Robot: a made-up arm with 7 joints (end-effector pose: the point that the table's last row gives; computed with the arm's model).
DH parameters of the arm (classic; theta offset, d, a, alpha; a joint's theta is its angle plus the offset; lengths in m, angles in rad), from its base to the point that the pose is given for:
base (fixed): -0.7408 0 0.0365 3.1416
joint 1: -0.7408 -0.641 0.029 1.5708
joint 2: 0 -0.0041 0.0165 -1.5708
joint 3: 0 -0.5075 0.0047 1.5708
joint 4: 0 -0.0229 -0.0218 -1.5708
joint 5: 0 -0.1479 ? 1.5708
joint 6: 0 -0.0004 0.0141 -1.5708
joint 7: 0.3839 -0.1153 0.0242 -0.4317
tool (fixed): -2.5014 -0.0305 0 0
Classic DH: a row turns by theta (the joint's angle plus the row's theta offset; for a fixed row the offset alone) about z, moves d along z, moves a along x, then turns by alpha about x.
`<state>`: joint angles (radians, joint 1 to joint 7).
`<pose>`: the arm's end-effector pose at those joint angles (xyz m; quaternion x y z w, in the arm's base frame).
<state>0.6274 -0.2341 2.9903 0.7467 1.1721 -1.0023 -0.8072</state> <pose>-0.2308 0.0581 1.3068 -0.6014 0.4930 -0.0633 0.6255</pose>
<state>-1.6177 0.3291 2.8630 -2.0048 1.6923 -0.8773 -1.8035</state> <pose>0.0046 0.3703 0.9568 0.5978 -0.2767 -0.3630 0.6590</pose>
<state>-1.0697 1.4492 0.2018 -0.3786 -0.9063 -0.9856 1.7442</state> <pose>0.4442 0.5621 0.8616 -0.4877 -0.7627 0.3510 0.2393</pose>
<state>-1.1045 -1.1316 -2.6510 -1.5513 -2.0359 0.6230 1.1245</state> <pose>0.0797 -0.3909 0.9984 -0.6239 -0.2494 0.6723 0.3107</pose>
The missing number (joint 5, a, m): 0.0249
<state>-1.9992 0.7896 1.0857 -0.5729 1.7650 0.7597 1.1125</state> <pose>-0.1944 0.2613 1.2567 -0.9312 -0.2369 0.1188 0.2501</pose>
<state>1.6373 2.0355 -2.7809 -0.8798 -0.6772 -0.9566 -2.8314</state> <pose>-0.0105 -0.4438 0.1533 0.3946 -0.1667 -0.4218 0.7991</pose>
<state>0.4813 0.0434 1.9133 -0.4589 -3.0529 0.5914 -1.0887</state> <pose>0.2424 0.1275 1.3064 0.4040 -0.8216 0.2460 0.3183</pose>
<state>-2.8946 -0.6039 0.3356 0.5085 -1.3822 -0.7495 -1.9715</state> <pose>0.3957 -0.0006 1.2982 -0.4725 -0.6100 0.6347 0.0411</pose>
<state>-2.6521 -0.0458 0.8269 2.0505 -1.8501 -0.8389 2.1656</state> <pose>0.0416 0.2195 1.0182 -0.0671 -0.3236 0.9267 0.1792</pose>
